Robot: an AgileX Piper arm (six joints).
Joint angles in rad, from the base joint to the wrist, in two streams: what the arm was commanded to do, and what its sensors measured. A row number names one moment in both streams.
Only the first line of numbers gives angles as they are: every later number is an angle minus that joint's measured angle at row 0.
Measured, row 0:
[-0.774 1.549 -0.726 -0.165 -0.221 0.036]
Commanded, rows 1 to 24:
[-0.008 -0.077 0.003 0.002 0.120 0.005]
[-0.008 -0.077 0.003 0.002 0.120 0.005]
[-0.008 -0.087 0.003 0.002 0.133 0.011]
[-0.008 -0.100 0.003 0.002 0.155 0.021]
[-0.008 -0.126 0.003 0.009 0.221 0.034]
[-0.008 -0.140 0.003 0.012 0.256 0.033]
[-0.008 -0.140 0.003 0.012 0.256 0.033]
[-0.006 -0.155 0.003 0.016 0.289 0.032]
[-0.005 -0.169 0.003 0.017 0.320 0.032]
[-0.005 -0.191 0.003 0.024 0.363 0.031]
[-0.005 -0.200 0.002 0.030 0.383 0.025]
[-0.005 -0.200 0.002 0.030 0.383 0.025]
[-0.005 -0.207 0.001 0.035 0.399 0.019]
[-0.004 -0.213 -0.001 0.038 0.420 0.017]
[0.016 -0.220 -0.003 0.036 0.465 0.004]
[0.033 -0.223 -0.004 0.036 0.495 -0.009]
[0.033 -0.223 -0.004 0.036 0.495 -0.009]
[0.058 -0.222 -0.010 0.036 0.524 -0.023]
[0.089 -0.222 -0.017 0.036 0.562 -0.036]
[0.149 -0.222 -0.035 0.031 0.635 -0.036]
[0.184 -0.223 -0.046 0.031 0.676 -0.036]
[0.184 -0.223 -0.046 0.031 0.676 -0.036]
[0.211 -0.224 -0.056 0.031 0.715 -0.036]
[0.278 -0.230 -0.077 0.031 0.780 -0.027]
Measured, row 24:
[0.209 -0.216 -0.050 0.033 0.684 -0.026]
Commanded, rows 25 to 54:
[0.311 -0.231 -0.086 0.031 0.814 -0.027]
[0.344 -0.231 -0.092 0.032 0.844 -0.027]
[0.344 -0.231 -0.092 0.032 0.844 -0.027]
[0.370 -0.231 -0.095 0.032 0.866 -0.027]
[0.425 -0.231 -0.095 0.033 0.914 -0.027]
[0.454 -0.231 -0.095 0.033 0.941 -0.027]
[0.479 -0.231 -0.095 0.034 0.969 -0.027]
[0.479 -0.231 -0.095 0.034 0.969 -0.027]
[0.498 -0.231 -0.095 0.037 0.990 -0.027]
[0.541 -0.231 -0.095 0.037 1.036 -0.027]
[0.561 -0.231 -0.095 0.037 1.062 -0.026]
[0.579 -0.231 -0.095 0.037 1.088 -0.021]
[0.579 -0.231 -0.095 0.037 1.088 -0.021]
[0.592 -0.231 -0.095 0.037 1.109 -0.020]
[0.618 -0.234 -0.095 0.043 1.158 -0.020]
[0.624 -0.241 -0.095 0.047 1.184 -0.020]
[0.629 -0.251 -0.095 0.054 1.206 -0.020]
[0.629 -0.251 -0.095 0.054 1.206 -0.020]
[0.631 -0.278 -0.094 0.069 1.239 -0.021]
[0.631 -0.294 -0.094 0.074 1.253 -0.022]
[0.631 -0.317 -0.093 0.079 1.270 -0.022]
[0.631 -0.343 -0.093 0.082 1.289 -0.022]
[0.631 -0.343 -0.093 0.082 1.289 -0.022]
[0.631 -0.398 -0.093 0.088 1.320 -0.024]
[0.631 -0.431 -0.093 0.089 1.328 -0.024]
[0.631 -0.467 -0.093 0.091 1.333 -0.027]
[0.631 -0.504 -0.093 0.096 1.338 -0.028]
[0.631 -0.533 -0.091 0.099 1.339 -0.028]
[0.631 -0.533 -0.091 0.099 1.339 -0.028]
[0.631 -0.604 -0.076 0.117 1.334 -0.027]
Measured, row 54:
[0.629 -0.524 -0.090 0.095 1.325 -0.022]
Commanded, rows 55 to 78:
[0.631 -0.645 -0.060 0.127 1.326 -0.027]
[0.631 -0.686 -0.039 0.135 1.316 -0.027]
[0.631 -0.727 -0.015 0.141 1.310 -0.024]
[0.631 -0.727 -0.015 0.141 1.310 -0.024]
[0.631 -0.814 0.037 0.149 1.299 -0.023]
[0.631 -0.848 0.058 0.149 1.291 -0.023]
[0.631 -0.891 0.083 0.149 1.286 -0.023]
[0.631 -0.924 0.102 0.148 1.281 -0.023]
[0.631 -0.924 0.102 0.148 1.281 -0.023]
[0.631 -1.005 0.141 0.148 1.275 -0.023]
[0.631 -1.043 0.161 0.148 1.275 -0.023]
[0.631 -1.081 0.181 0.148 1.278 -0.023]
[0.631 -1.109 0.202 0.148 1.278 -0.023]
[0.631 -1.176 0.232 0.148 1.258 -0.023]
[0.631 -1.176 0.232 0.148 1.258 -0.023]
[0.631 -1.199 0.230 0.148 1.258 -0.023]
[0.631 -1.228 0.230 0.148 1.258 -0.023]
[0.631 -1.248 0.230 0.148 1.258 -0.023]
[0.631 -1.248 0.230 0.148 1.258 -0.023]
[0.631 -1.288 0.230 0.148 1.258 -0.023]
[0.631 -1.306 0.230 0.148 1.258 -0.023]
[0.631 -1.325 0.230 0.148 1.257 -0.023]
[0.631 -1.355 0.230 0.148 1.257 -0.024]
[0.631 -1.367 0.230 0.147 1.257 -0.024]
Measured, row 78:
[0.629 -1.326 0.225 0.145 1.270 -0.022]
